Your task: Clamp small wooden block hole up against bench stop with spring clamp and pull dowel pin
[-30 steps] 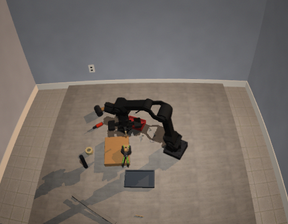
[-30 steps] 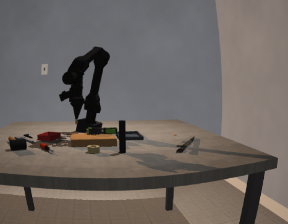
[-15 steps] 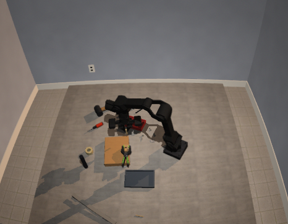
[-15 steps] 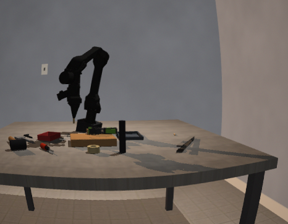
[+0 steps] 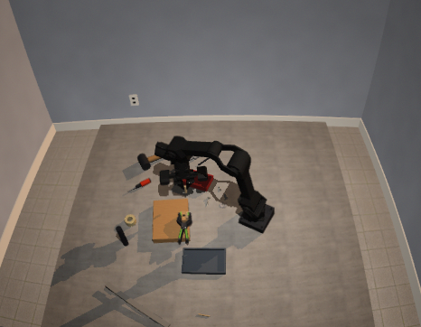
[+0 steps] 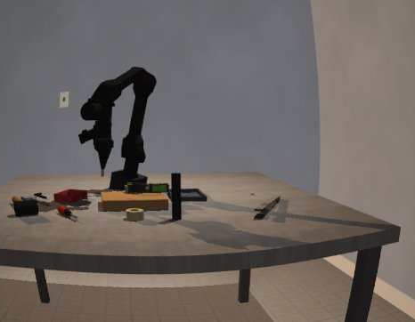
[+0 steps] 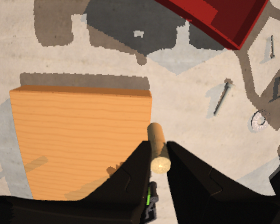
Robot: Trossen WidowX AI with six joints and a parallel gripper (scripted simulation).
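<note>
The red tray is 130 mm to the right of my hand, 130 mm below it and 20 mm behind it. Also, from my hand: bench stop: 100 mm below, 90 mm to the left, 20 mm behind; then dowel pin: 40 mm below; then small wooden block: 100 mm to the left, 100 mm below, 10 mm behind.
</note>
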